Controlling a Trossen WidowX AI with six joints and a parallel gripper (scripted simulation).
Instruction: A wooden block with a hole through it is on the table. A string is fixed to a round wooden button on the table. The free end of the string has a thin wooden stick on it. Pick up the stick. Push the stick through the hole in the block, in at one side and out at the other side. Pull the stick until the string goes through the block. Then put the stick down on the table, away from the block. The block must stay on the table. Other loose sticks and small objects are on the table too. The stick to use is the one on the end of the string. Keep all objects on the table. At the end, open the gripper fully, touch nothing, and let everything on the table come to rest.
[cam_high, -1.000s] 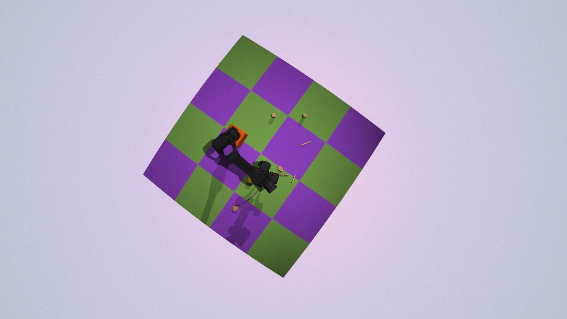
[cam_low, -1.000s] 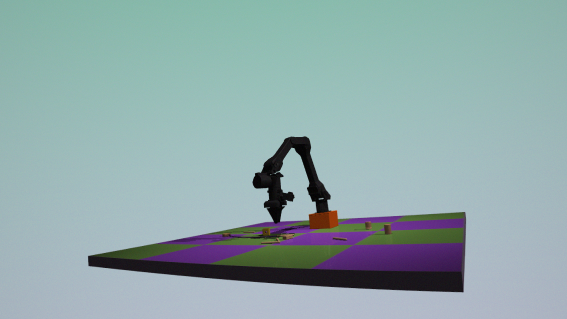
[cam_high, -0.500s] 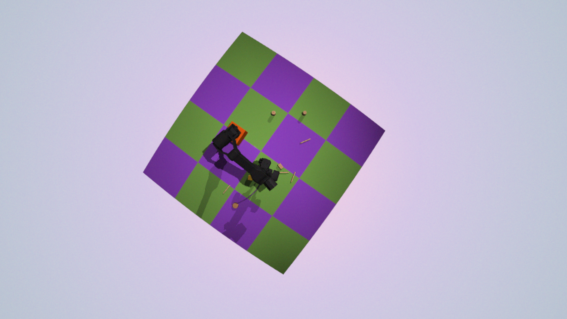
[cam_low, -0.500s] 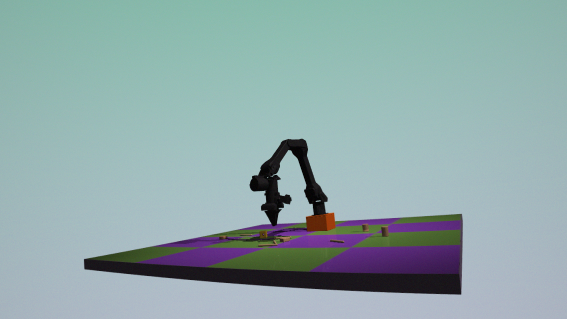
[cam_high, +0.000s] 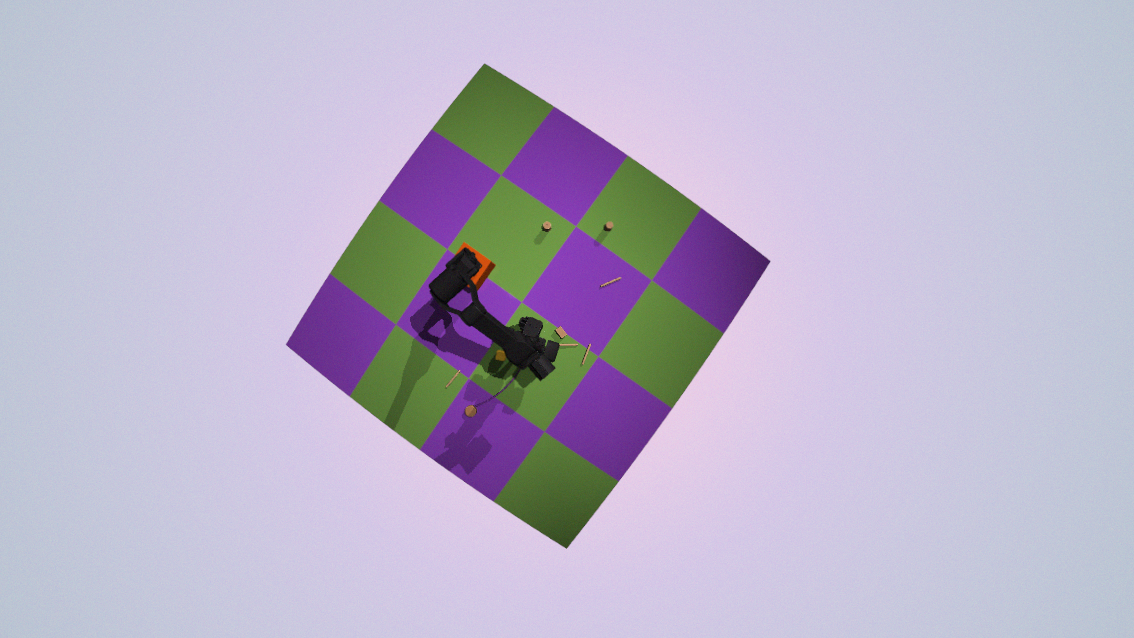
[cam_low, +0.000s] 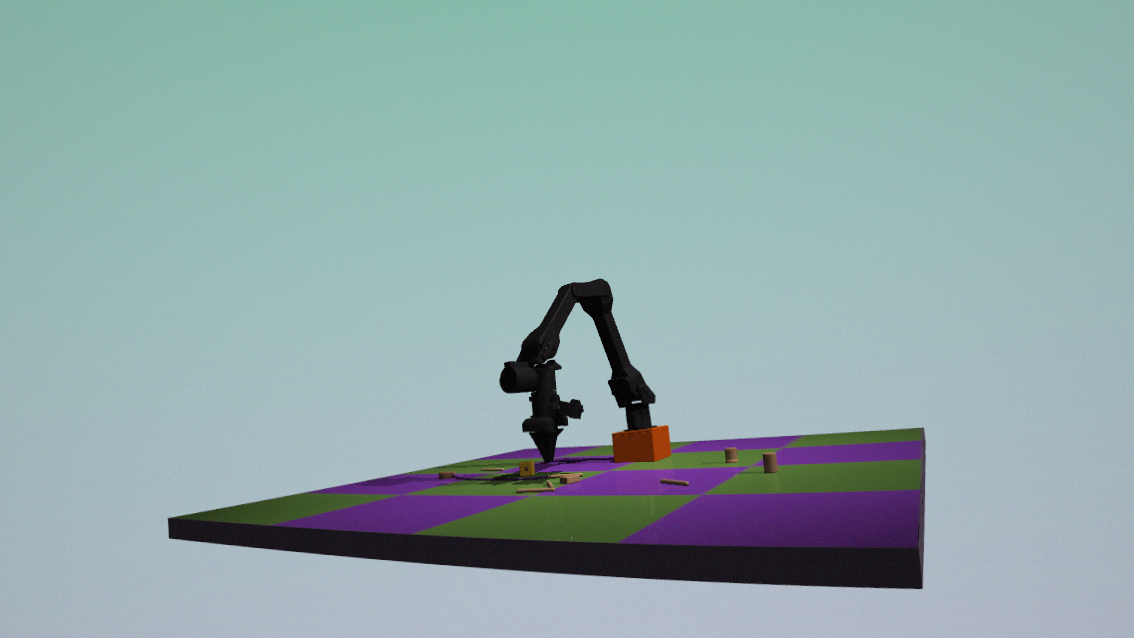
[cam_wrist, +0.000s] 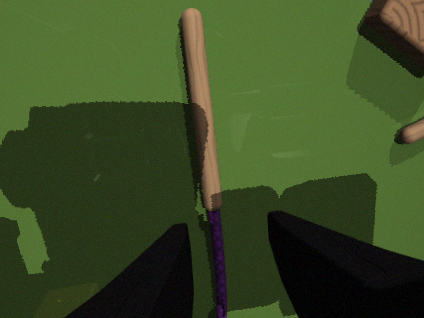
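Now: the thin wooden stick 30 mm below my gripper tip, 10 mm to the left of it and 10 mm behind it. From my gripper tip the other things lie so: round wooden button: 320 mm to the right, 30 mm below, 20 mm ahead; then small wooden piece: 90 mm to the left, 50 mm ahead, 30 mm below.
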